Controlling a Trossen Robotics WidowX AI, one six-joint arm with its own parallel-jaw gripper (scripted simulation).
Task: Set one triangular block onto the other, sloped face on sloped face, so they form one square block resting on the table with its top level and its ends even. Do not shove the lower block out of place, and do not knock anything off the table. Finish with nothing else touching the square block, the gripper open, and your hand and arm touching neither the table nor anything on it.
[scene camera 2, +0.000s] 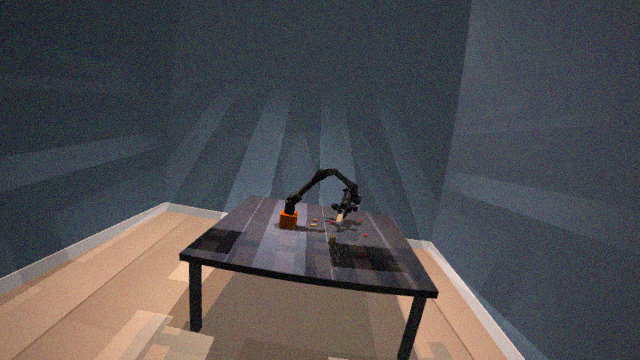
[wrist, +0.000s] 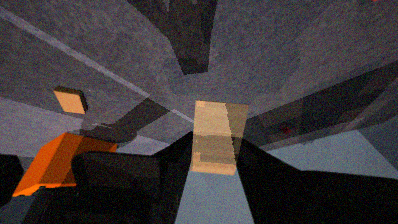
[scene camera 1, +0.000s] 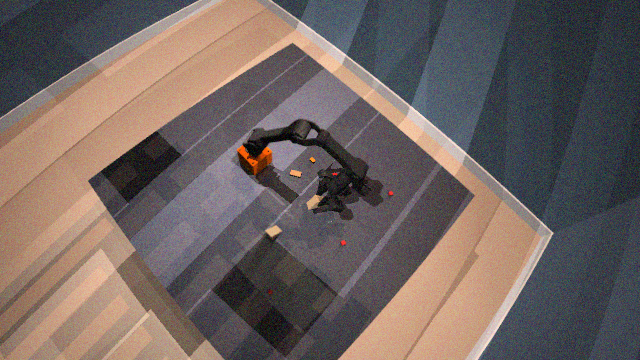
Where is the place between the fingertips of the gripper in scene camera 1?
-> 317,202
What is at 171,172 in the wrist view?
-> The gripper.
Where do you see a tan triangular block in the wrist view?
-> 218,126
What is the gripper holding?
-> A tan triangular block.
